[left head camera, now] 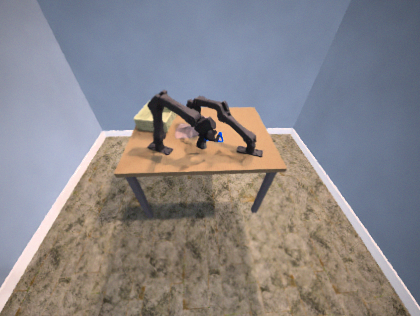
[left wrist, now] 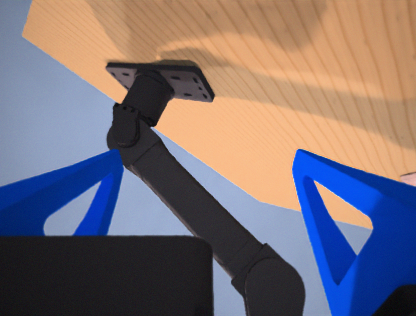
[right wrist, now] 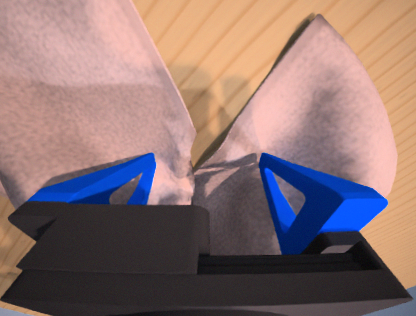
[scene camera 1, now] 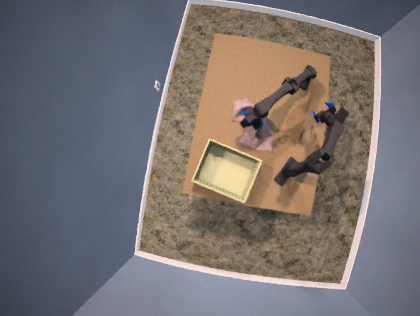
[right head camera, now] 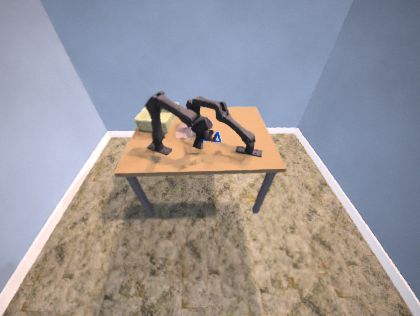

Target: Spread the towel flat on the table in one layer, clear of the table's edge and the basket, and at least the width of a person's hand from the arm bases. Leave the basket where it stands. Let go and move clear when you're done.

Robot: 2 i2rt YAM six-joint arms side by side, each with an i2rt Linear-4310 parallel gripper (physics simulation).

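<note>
The pink towel (left head camera: 186,131) (right head camera: 184,131) (scene camera 1: 257,140) (right wrist: 75,90) lies bunched on the table (scene camera 1: 225,65), pinched at its middle into two lobes, with raised folds. A sliver of the towel (left wrist: 411,178) shows at the right edge of the left wrist view. My right gripper (scene camera 1: 252,118) (right wrist: 207,158) is open, directly over the narrow middle; cloth shows between and below its fingers. Contact cannot be told. My left gripper (scene camera 1: 321,110) (left wrist: 207,159) is open and empty, away from the towel, near the table edge between the arm bases. The basket (left head camera: 145,125) (right head camera: 147,125) (scene camera 1: 253,181) stands beside the towel.
The right arm's base plate (left wrist: 195,82) is bolted near the table edge. The right forearm (scene camera 1: 277,97) stretches over the table to the towel. The left arm (scene camera 1: 330,142) bends out past the table's edge in scene camera 1. Walls surround the table.
</note>
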